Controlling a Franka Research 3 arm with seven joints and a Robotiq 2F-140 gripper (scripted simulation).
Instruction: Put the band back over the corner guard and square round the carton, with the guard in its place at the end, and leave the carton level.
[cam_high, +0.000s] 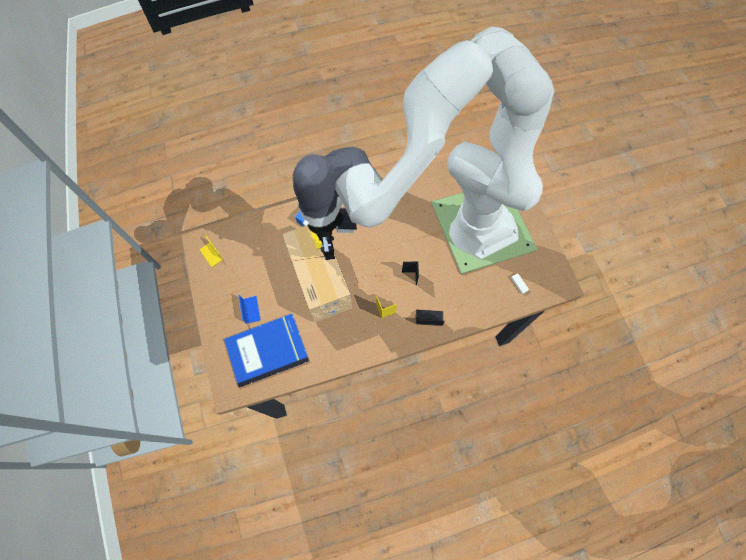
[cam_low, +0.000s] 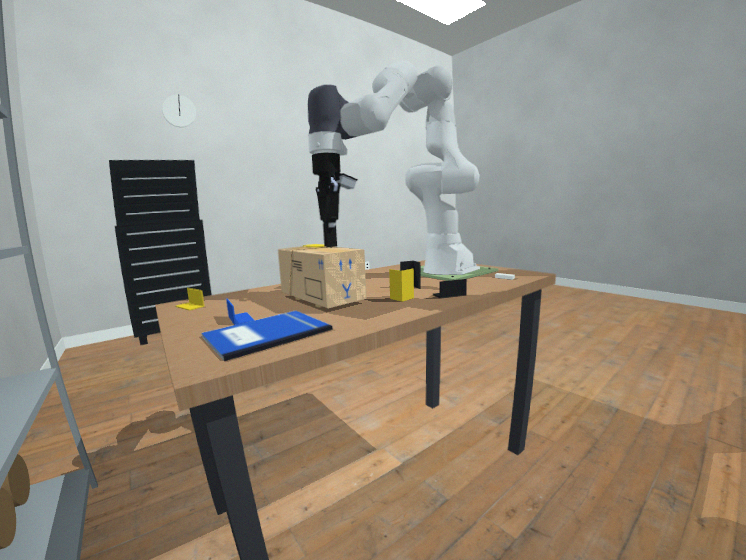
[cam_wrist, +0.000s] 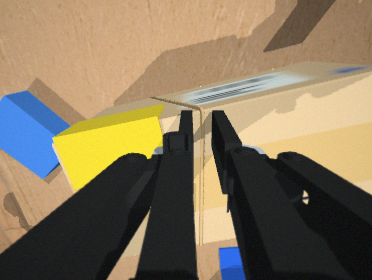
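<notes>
Right now the cardboard carton is 5 cm ahead of my hand, 1 cm to the left of it and 10 cm below it. The rest, counted from my hand: blue block (1 cm ahead, 21 cm to the right, 15 cm below); white block (54 cm behind, 21 cm to the left, 17 cm below); blue corner guard (28 cm ahead, 4 cm to the left, 16 cm below).
</notes>
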